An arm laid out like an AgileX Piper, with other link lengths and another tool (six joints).
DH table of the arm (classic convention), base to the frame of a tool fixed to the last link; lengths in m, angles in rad. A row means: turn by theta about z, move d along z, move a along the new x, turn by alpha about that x. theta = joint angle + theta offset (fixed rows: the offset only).
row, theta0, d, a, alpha
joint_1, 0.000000, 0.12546, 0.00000, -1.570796
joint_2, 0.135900, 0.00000, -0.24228, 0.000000
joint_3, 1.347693, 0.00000, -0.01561, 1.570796
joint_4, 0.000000, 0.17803, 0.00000, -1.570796
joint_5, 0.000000, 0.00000, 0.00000, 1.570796
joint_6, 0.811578, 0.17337, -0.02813, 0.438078
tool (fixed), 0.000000, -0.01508, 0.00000, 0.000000
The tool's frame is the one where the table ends.
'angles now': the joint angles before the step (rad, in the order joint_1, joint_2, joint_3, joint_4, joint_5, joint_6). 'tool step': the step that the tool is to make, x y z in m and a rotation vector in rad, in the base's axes. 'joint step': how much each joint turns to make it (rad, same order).
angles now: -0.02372 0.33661 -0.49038 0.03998 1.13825 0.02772
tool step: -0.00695 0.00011 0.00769 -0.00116 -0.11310 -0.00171
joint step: 0.00001 -0.11320 -0.00001 -0.00002 0.00003 0.00230
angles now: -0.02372 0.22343 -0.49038 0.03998 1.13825 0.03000
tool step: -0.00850 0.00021 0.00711 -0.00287 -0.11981 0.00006
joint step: -0.00003 -0.12167 0.00000 0.00002 0.00183 -0.00002
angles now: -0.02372 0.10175 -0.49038 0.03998 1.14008 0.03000
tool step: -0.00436 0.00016 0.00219 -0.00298 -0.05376 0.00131
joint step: 0.00000 -0.05828 0.00228 0.00000 0.00226 -0.00207
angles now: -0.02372 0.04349 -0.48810 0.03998 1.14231 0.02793
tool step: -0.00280 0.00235 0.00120 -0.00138 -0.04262 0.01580
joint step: 0.00002 -0.04510 0.00499 0.01425 -0.00188 -0.01511
